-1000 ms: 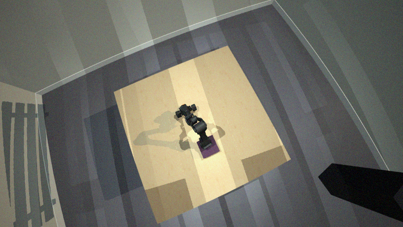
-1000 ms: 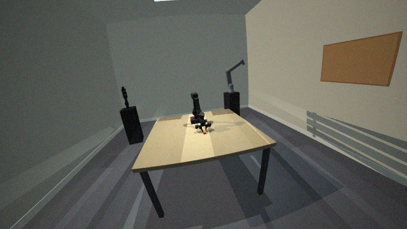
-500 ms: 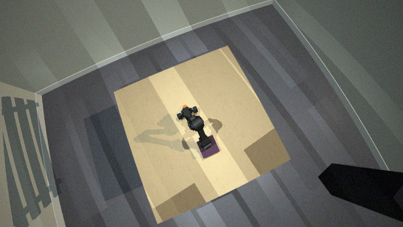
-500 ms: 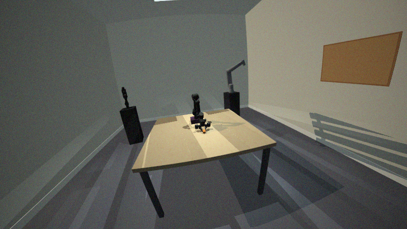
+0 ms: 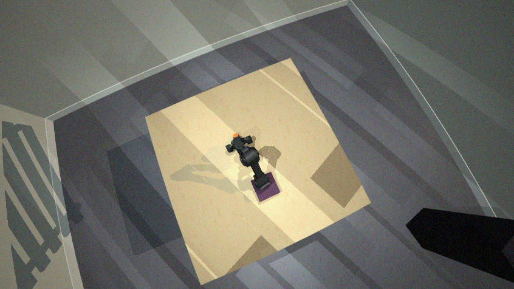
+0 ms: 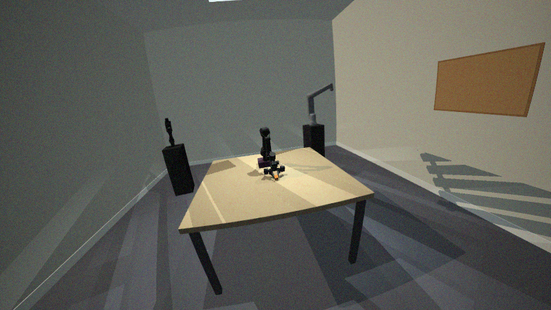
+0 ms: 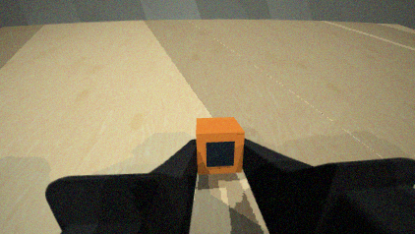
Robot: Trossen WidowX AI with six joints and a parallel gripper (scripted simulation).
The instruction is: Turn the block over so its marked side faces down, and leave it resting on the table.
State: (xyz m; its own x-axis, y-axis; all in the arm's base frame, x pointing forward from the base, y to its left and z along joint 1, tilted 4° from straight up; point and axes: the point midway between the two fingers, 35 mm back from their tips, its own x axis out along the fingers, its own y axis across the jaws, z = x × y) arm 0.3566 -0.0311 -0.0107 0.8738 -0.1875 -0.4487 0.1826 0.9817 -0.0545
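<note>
Now: the orange block 10 mm behind my gripper tip and 10 mm above it.
</note>
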